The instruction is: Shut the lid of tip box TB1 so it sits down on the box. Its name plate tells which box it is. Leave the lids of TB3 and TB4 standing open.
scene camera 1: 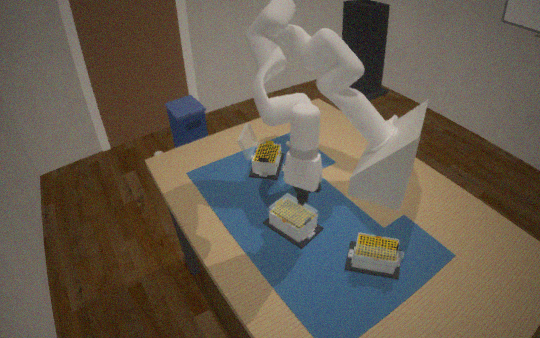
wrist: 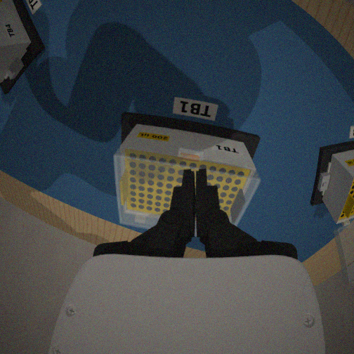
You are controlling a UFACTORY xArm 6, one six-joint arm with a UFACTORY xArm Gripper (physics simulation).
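Places are measured from the arm's base along level axes (x right, y ahead, z up), in millimetres.
Pixels of known places: gripper, between the fingertips: [scene camera 1: 302, 202]; arm's base, origin of its link: [scene camera 1: 383, 140].
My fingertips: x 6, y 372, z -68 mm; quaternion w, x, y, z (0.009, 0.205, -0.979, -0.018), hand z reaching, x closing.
Note:
For each thing: its top centre in the pictures, then the offset to it from my fingertips. "pt": a spot on its surface instead. Level surfaces: height alone.
- Tip box TB1, centre of its top: [scene camera 1: 295, 206] dx +4, dy +22, dz -7 mm
- TB4, centre of its top: [scene camera 1: 266, 149] dx +300, dy -92, dz -10 mm
- TB3, a spot on its surface: [scene camera 1: 376, 260] pt dx -293, dy +3, dz +6 mm
- blue mat, height of its surface: dz -85 mm
- wooden table, height of its surface: dz -88 mm
Tip box TB1 [scene camera 1: 303, 231] [wrist: 172, 142] stands on its black base, with its name plate [wrist: 195, 108] beside it. Its clear lid [scene camera 1: 290, 207] [wrist: 150, 180] lies over the yellow rack and looks about level; a small gap cannot be judged. My gripper [scene camera 1: 301, 201] [wrist: 195, 184] is shut and empty, fingertips over the lid near its labelled side; contact is unclear. TB4 [scene camera 1: 267, 162] [wrist: 9, 31] is at the back left, its lid [scene camera 1: 247, 141] standing open. TB3 [scene camera 1: 376, 260] [wrist: 341, 177] is at the front right, its open lid [wrist: 348, 252] partly in the wrist view.
The boxes stand on a blue mat [scene camera 1: 320, 285] [wrist: 295, 95] on the wooden table [scene camera 1: 480, 235]. A tall pale panel [scene camera 1: 390, 170] stands beside the arm at the right. A blue bin [scene camera 1: 187, 120] and a dark cabinet [scene camera 1: 366, 45] stand beyond the table.

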